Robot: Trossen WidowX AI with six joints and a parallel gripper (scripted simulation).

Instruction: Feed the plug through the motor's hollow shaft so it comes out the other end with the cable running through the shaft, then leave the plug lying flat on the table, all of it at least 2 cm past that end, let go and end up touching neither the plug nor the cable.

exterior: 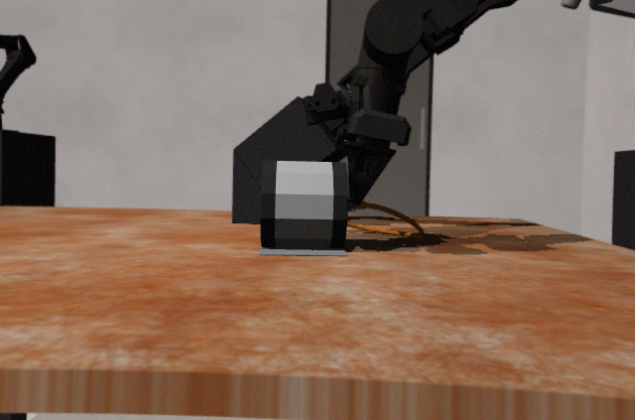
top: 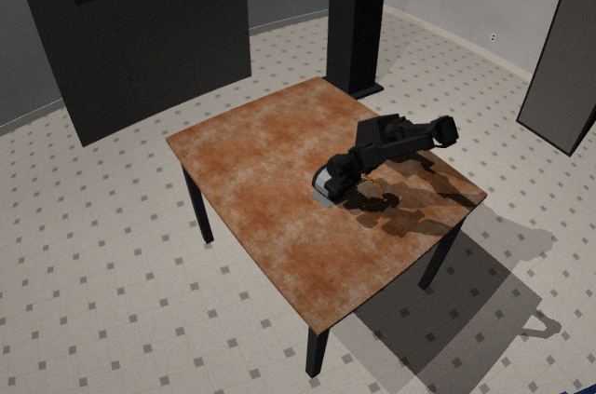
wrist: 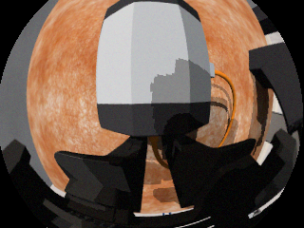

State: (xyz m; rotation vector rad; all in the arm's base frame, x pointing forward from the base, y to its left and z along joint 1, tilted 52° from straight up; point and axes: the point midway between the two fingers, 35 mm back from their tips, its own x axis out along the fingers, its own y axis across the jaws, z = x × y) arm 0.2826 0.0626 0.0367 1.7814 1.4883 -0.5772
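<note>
My hand is 2 cm to the left of the grey plug and 3 cm above it.
</note>
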